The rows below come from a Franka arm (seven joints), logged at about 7 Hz.
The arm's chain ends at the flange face. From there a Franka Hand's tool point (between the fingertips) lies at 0.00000 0.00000 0.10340 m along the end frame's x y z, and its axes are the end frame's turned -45 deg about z.
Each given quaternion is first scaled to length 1.
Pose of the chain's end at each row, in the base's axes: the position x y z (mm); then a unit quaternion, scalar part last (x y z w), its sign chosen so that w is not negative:
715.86 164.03 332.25 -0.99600 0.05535 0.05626 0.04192
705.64 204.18 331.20 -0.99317 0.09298 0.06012 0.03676
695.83 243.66 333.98 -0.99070 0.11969 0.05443 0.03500
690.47 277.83 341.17 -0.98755 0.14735 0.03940 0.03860
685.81 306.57 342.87 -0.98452 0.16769 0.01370 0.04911
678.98 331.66 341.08 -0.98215 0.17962 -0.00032 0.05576
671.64 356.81 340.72 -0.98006 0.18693 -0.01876 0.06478
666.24 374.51 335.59 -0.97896 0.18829 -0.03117 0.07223
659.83 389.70 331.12 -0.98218 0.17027 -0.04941 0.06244
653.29 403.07 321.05 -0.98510 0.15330 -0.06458 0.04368
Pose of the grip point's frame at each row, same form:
704.75 173.31 229.87 -0.94136 -0.33002 0.03594 0.06026
694.00 212.89 228.83 -0.95315 -0.29417 0.04148 0.05697
685.54 252.18 231.45 -0.96109 -0.26855 0.03689 0.05317
683.60 286.91 238.40 -0.96876 -0.24178 0.02163 0.05074
684.72 317.04 240.01 -0.97375 -0.22183 -0.00614 0.05061
681.12 342.97 238.32 -0.97613 -0.20991 -0.02163 0.05139
677.95 369.21 238.26 -0.97699 -0.20235 -0.04212 0.05267
675.36 387.92 233.47 -0.97649 -0.20067 -0.05644 0.05480
672.06 400.64 229.03 -0.97257 -0.21855 -0.06954 0.03878
667.83 409.92 218.91 -0.96878 -0.23535 -0.07638 0.01564

